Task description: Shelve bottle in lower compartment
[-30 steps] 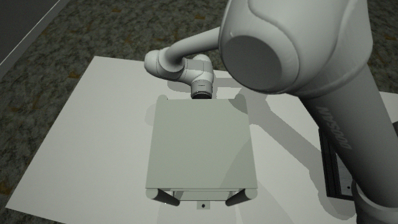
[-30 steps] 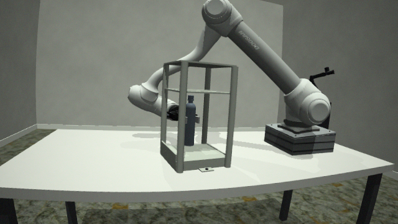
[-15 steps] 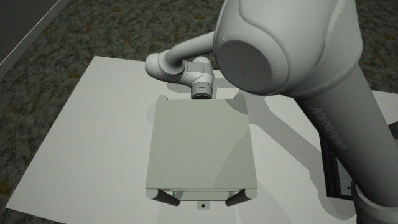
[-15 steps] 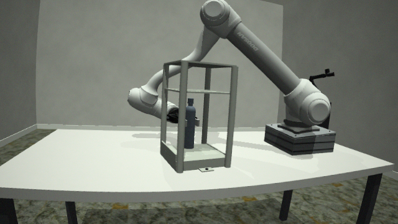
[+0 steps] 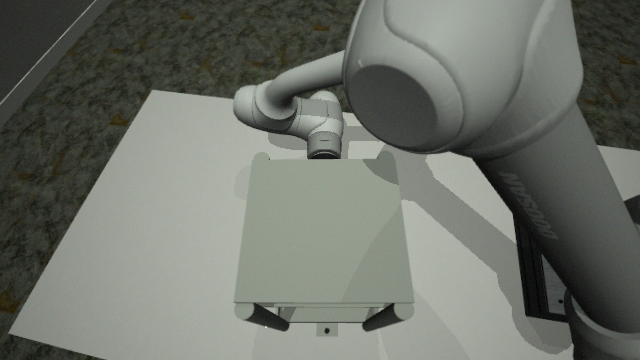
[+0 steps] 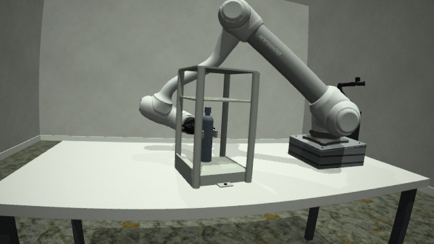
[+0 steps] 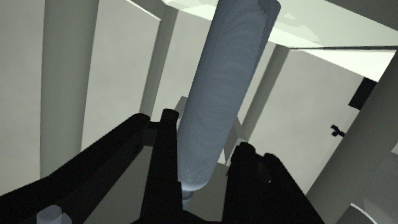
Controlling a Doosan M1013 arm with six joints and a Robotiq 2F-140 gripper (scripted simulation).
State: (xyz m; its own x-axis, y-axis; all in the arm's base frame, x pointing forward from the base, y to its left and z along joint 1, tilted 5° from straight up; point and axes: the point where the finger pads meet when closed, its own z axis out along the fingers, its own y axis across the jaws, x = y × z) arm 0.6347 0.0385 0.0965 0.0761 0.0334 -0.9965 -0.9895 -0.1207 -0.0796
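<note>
The shelving unit lies 60 mm to the left of my hand, 50 mm above it and 10 mm behind it.
</note>
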